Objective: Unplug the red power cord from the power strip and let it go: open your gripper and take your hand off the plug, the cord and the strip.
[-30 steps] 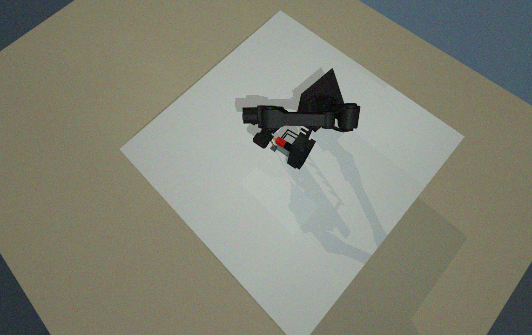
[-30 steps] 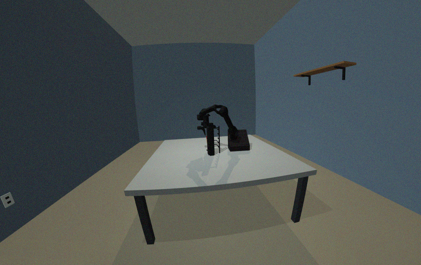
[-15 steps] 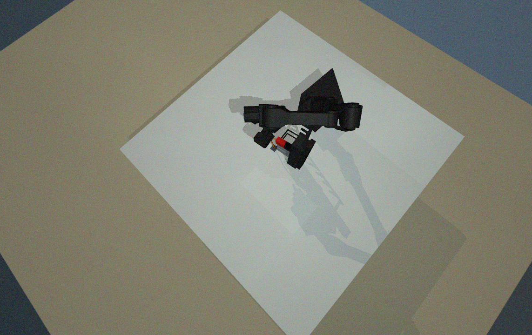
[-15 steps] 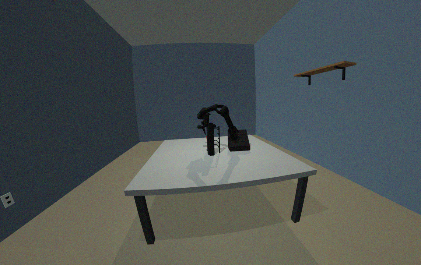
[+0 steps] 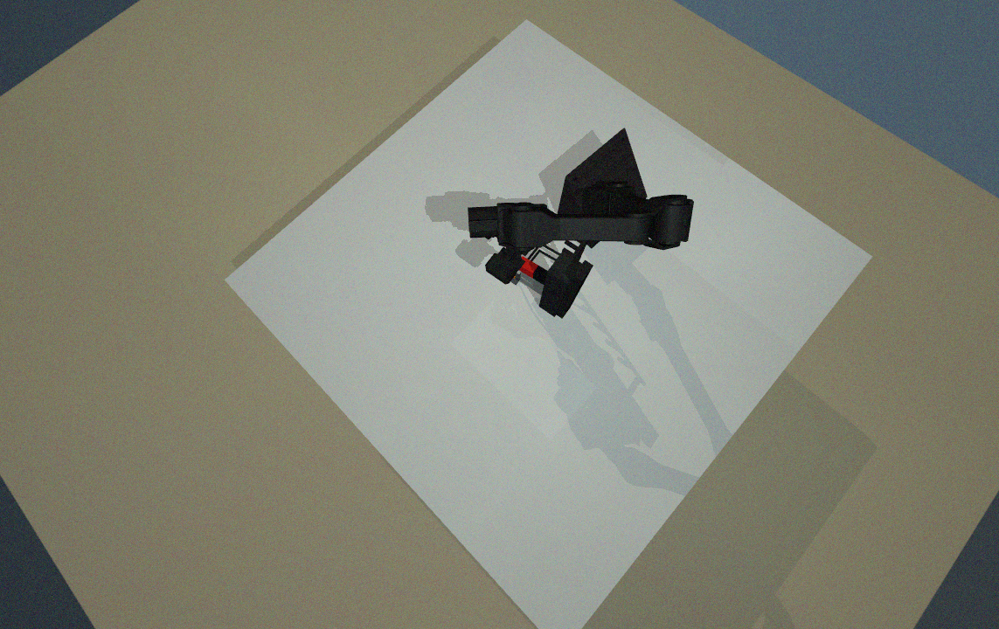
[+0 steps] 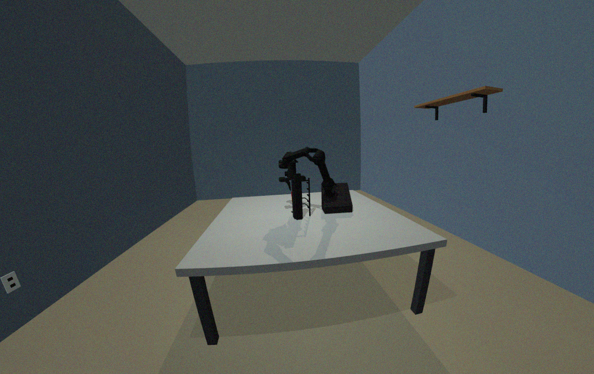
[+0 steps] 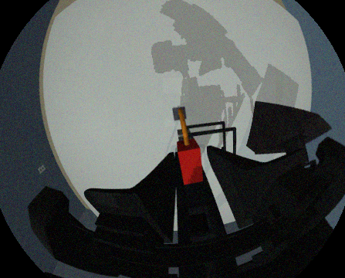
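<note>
Right now my gripper tip is 10 mm past the red plug, 40 mm to the right of it and 10 mm above it. Round my gripper tip: dark upright column 40 mm behind, 140 mm to the left, 10 mm below.
</note>
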